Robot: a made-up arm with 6 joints.
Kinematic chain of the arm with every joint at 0, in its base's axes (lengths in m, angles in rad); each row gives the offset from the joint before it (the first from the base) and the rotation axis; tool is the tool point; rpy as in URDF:
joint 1: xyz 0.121 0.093 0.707 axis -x
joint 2: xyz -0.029 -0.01 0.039 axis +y
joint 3: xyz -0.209 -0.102 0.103 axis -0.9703 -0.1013 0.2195
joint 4: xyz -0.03 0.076 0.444 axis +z
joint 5: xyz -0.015 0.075 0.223 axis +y
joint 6: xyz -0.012 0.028 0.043 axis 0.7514 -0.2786 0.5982
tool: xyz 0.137 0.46 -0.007 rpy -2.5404 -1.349 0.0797
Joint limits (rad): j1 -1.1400..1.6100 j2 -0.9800..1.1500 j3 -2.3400..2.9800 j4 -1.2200..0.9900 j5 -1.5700..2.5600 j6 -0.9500..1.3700
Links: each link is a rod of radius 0.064 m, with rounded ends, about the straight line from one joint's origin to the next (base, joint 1, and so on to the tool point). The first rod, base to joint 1, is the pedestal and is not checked.
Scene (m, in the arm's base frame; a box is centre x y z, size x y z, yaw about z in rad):
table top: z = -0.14
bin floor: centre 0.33 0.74 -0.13 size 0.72 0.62 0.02 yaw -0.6
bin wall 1: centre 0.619 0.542 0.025 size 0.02 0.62 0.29 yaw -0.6
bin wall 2: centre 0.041 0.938 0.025 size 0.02 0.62 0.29 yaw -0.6
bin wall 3: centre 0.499 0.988 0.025 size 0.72 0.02 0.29 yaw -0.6
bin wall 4: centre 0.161 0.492 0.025 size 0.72 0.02 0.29 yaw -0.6
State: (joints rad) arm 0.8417 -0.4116 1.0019 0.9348 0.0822 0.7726
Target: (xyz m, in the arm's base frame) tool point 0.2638 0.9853 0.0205
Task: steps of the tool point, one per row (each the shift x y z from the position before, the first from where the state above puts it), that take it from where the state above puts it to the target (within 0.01 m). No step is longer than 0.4 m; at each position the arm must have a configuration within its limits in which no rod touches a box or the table.
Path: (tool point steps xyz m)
1: 0.1545 0.2153 0.0775
2: 0.2772 0.1773 0.0446
3: 0.3626 0.0654 0.0136
4: 0.3728 -0.0903 -0.0020
5: 0.0024 0.0144 -0.1639
6: -0.0023 -0.0144 -0.1588

